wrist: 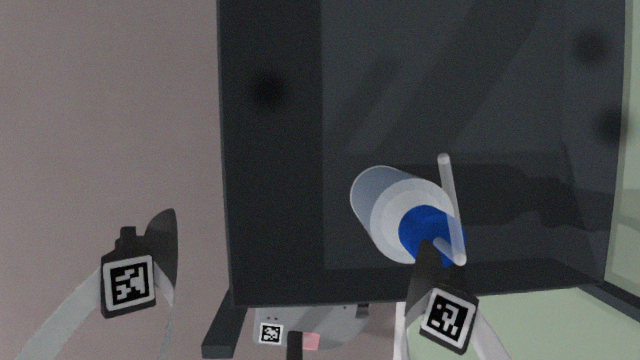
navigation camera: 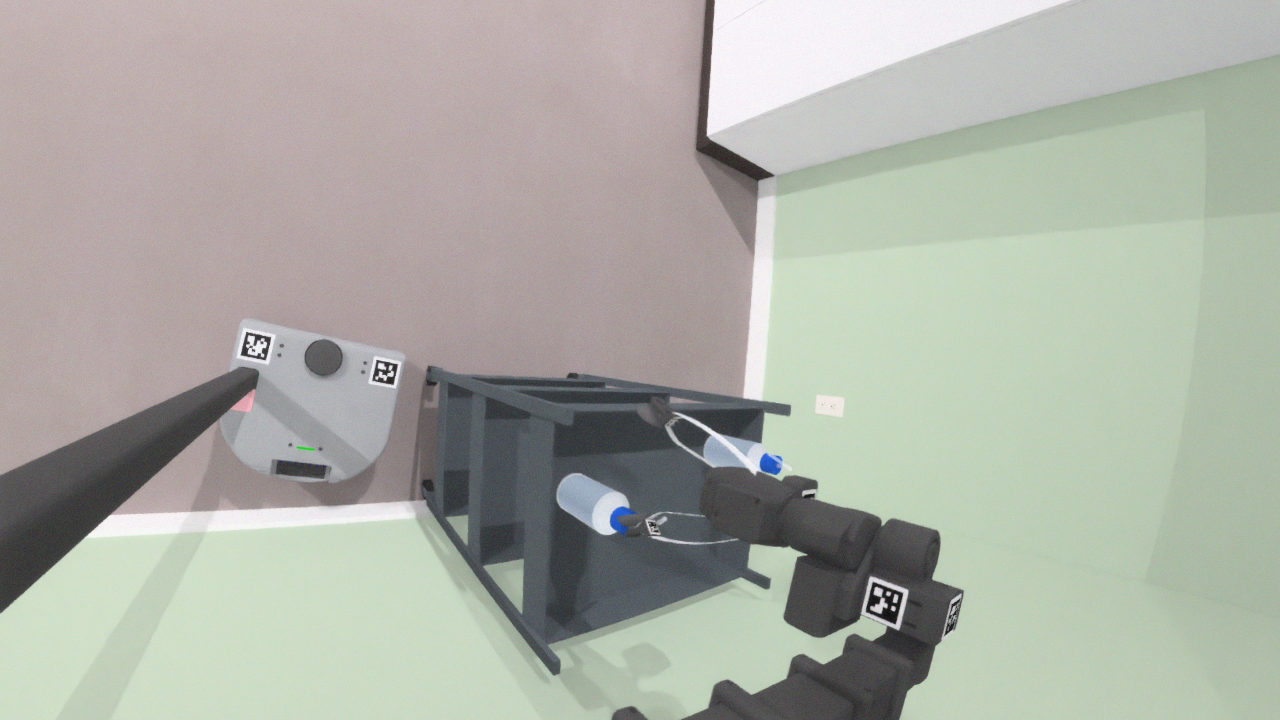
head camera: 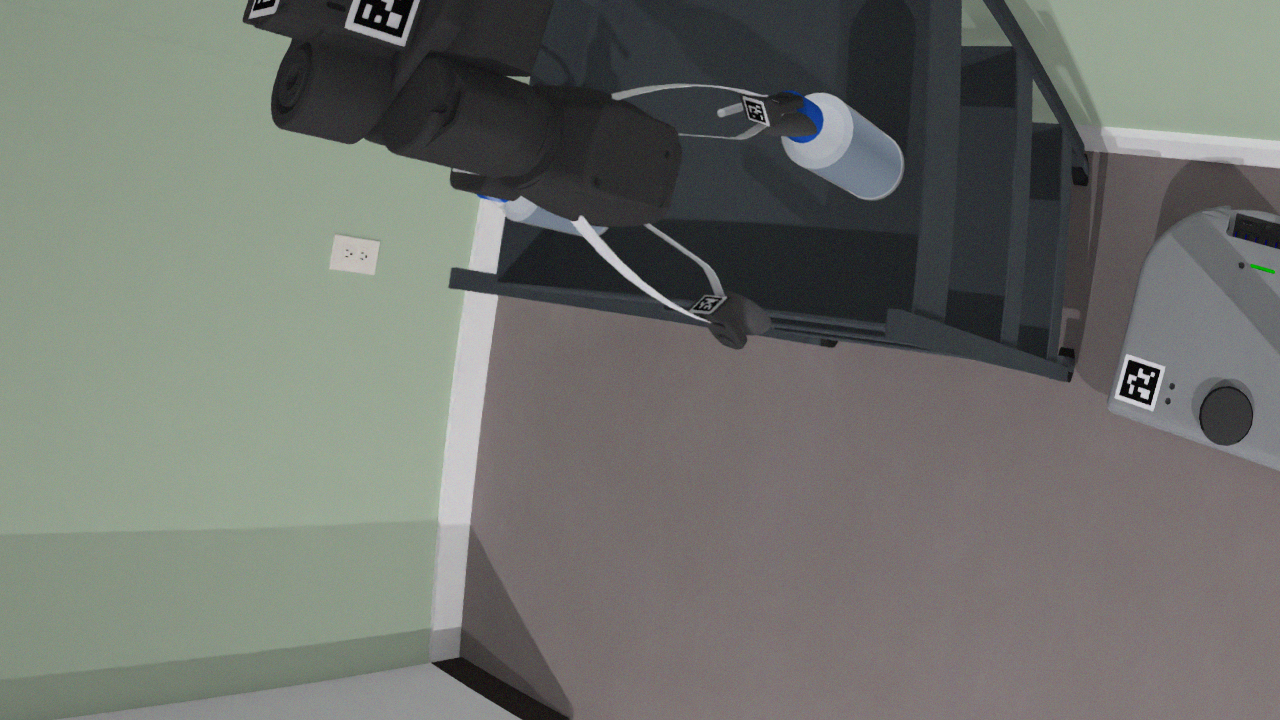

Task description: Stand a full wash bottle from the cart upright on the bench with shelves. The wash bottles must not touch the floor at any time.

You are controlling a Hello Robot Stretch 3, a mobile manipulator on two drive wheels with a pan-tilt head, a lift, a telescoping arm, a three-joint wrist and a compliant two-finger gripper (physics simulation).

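Places are measured from the robot's base along level axes (x ahead, y left, z up), in millimetres.
Where they show: gripper, fingertip midpoint: (navigation camera: 633,463) (head camera: 779,224); robot's base, origin of the base link: (navigation camera: 323,355) (head camera: 1222,412).
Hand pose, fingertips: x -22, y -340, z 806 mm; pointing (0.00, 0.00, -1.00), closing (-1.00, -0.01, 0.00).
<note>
Each offset is from my fingertips to the top centre of the thing. "pt": to the spot under its first point.
Two wash bottles with pale blue bodies and blue caps stand upright on the dark cart @[pt dx -71, dy +63, dz -102 mm] (head camera: 938,179) (navigation camera: 537,537) (wrist: 275,175). One bottle @[dx -76, dy -25, dz +31 mm] (head camera: 854,156) (navigation camera: 586,501) (wrist: 382,205) is near the cart's middle. The other bottle @[dx +18, dy -294, dz +31 mm] (head camera: 547,217) (navigation camera: 726,450) is partly hidden behind the gripper in the head view. My gripper (head camera: 767,219) (navigation camera: 644,467) (wrist: 294,252) is open above the cart, with no bottle between its fingers. One finger overlaps the first bottle's cap in all three views; whether it touches is unclear. The other finger hangs out past the cart's side edge.
My grey base (head camera: 1181,340) (navigation camera: 322,411) (wrist: 325,325) stands close to the cart's end. The green wall (head camera: 223,376) (navigation camera: 966,358) with an outlet @[dx +190, dy -1187, dz -348 mm] (head camera: 354,254) (navigation camera: 829,405) lies beyond the cart. White furniture (navigation camera: 850,80) stands along the wall in the navigation view.
</note>
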